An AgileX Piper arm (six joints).
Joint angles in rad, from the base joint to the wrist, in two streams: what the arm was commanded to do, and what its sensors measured. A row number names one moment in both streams.
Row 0, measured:
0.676, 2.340, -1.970, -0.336, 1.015, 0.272
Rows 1 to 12, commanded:
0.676, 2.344, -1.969, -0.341, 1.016, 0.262
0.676, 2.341, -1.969, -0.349, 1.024, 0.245
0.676, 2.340, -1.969, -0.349, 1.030, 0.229
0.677, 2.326, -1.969, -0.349, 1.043, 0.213
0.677, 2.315, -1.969, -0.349, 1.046, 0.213
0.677, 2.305, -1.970, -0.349, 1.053, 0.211
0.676, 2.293, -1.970, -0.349, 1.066, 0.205
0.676, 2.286, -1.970, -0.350, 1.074, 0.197
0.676, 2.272, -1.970, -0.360, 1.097, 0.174
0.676, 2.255, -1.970, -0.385, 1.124, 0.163
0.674, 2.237, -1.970, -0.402, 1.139, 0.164
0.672, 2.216, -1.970, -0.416, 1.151, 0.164
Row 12, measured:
0.676, 2.255, -1.970, -0.381, 1.124, 0.175
